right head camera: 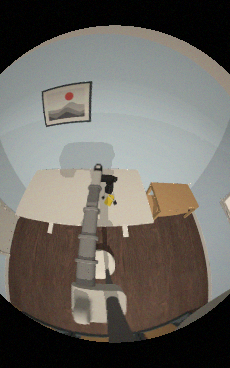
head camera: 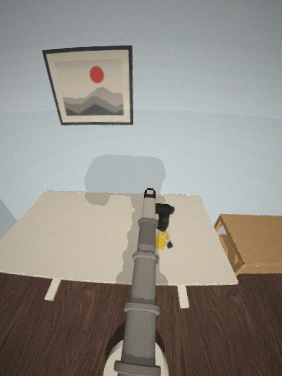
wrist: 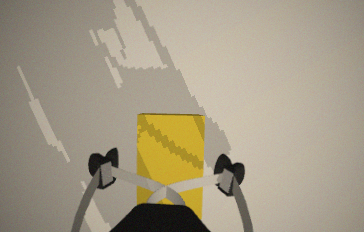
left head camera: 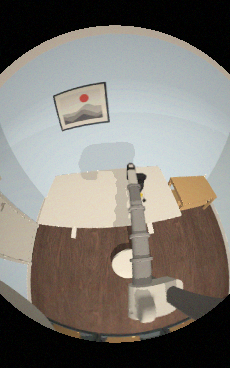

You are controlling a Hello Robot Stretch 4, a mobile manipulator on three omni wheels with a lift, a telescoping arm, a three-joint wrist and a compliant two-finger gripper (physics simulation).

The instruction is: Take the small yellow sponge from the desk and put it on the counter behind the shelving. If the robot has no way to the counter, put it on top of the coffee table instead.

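Pixels of known places: gripper, between the fingertips: (right head camera: 108,201) (head camera: 160,243) (wrist: 170,164); robot's base, origin of its link: (right head camera: 99,263) (left head camera: 127,262).
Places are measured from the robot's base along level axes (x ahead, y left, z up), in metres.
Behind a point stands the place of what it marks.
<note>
The small yellow sponge (head camera: 162,240) {y -0.101, x 0.616, z 0.738 m} (left head camera: 141,195) {y -0.130, x 0.639, z 0.738 m} (right head camera: 109,200) {y -0.100, x 0.606, z 0.737 m} (wrist: 170,145) {y -0.105, x 0.652, z 0.738 m} lies on the pale desk (head camera: 75,240) {y 0.476, x 0.580, z 0.693 m} (left head camera: 80,200) {y 0.496, x 0.629, z 0.692 m} (right head camera: 50,195) {y 0.555, x 0.635, z 0.693 m} (wrist: 300,100) {y -0.267, x 0.635, z 0.693 m}. My gripper (right head camera: 109,200) {y -0.095, x 0.624, z 0.693 m} (wrist: 170,164) {y -0.095, x 0.624, z 0.693 m} is open above the sponge, with one fingertip out to each side of it. In the wrist view both fingertips are apart from the sponge, and the gripper body hides its near end. In the head camera view the arm hides the left finger. Neither the counter nor the shelving can be made out.
An orange-brown wooden table (head camera: 255,240) {y -1.019, x 0.878, z 0.423 m} (left head camera: 192,189) {y -1.133, x 0.894, z 0.423 m} (right head camera: 172,197) {y -1.118, x 0.881, z 0.423 m} stands right of the desk; I cannot tell if it is the coffee table. A wall is behind the desk. A round white object (left head camera: 122,263) {y 0.069, x 0.002, z 0.187 m} (right head camera: 105,264) {y -0.084, x 0.000, z 0.186 m} is on the dark wooden floor below the arm.
</note>
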